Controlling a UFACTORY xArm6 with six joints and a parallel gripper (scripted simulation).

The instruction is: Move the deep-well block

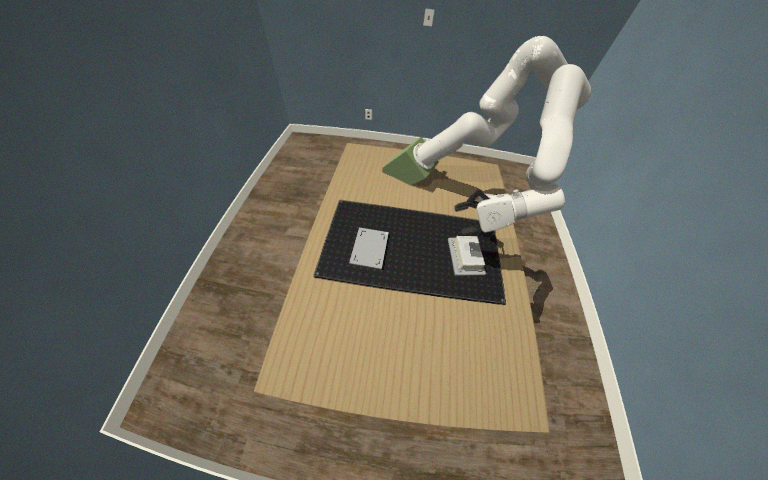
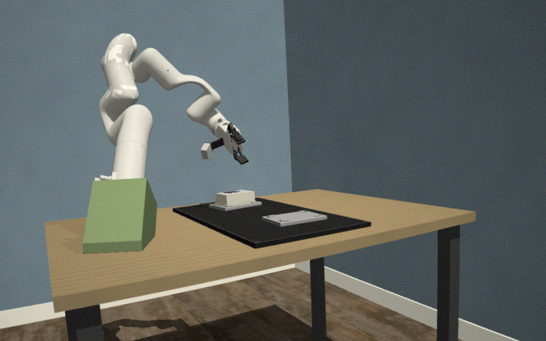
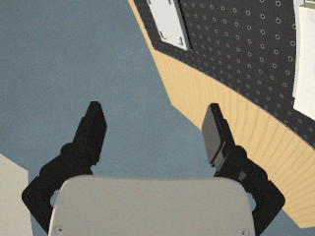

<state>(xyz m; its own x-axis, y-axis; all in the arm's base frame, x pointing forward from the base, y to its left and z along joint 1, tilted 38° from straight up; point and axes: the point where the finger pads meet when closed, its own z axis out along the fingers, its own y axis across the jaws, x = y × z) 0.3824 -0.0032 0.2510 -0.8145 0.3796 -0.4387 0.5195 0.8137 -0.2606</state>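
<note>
Now: hand 90 mm to the right of the white deep-well block and 180 mm above it.
</note>
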